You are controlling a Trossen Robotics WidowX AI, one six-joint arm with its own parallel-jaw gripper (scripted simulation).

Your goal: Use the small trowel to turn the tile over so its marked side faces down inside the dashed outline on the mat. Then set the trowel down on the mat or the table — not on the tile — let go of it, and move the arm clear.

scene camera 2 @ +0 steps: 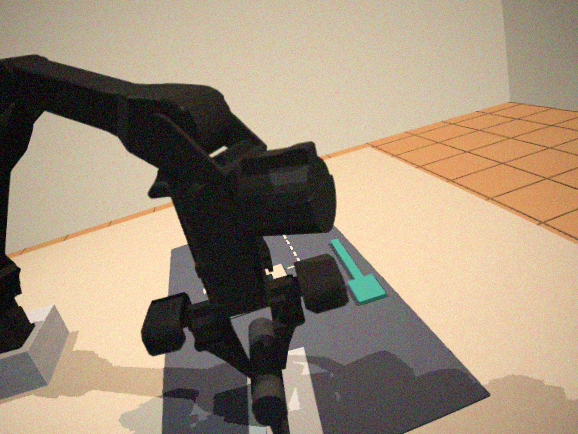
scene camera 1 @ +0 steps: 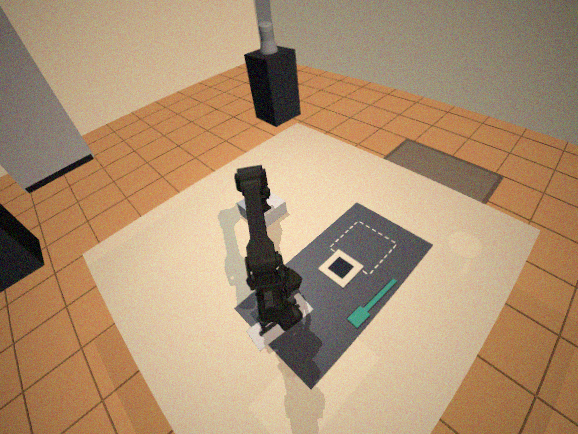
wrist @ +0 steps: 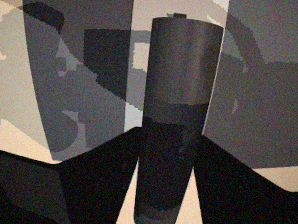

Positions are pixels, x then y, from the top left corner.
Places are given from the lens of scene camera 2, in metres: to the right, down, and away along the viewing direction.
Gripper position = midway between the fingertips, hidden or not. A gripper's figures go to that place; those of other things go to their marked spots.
my gripper [scene camera 2: 267,371]: -0.02, 0.16, 0.43
teal trowel [scene camera 2: 366,289]: 0.11, 0.10, 0.62
grey mat [scene camera 2: 379,360]: 0.11, 0.17, 0.49
The marked spots on the grey mat and the teal trowel are 0.14 m apart.
